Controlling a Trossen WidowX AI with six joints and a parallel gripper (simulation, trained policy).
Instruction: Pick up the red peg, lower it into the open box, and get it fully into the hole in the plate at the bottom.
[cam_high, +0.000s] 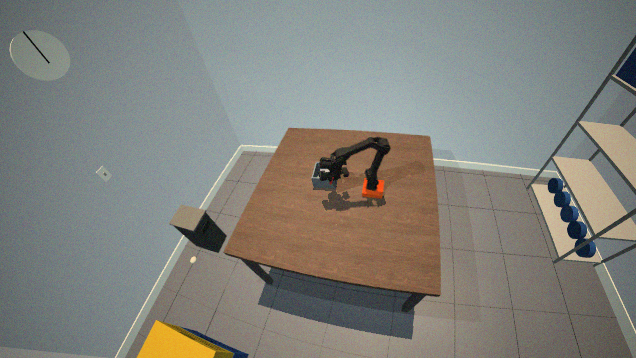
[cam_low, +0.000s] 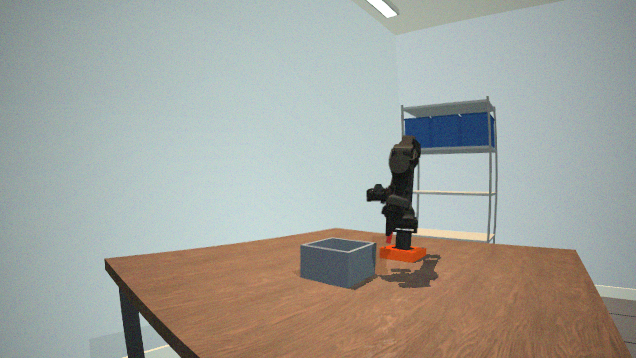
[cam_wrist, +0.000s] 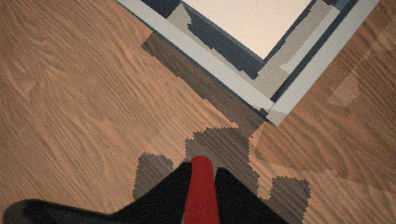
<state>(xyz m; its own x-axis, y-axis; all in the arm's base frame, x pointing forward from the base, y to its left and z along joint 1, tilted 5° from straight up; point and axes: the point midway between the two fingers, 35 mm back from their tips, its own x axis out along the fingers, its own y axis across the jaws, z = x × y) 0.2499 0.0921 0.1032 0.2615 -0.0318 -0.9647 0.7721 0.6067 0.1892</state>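
The grey box lies 80 mm ahead of my gripper tip, 110 mm to the right of it and 100 mm below it. Round my gripper tip: red peg (10 mm behind, 10 mm to the left, 20 mm above).
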